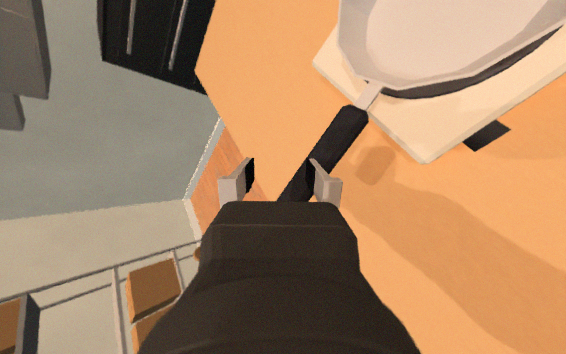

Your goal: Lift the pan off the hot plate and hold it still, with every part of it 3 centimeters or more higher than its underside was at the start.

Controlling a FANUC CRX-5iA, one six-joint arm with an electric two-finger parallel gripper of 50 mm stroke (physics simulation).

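Places are measured from the arm's base along level axes (x ahead, y left, z up), in millimetres.
Where they show: gripper, fingertip midpoint: point(280, 169).
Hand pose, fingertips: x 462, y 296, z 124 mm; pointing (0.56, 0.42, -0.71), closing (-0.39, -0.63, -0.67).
Note:
Each offset is from my fingertips to the centre of the thing. "spot": to the spot under its first point. Level surfaces: height alone.
The light grey pan {dx +47, dy -100, dz -81 mm} point(450, 37) rests on the cream hot plate {dx +80, dy -189, dz -158 mm} point(425, 135) at the upper right. Its black handle {spot: dx +16, dy -48, dz -65 mm} point(340, 135) slants down and to the left, toward the gripper. My gripper point(280, 169) is open, with nothing held. The handle's lower end shows behind and beside the right finger, partly inside the gap between the fingers as seen. The gripper body hides the handle's tip. How far the fingers stand above the handle is hard to tell. The pan's upper part is cut off by the frame edge.
A black knob {dx -48, dy -151, dz -160 mm} point(487, 135) sits at the hot plate's lower side. The orange table top {dz -194 mm} point(265, 60) has its edge at the left. Beyond it are a black slotted object point(150, 40), grey blocks point(22, 50) and a rack with brown boxes point(153, 287) at the lower left.

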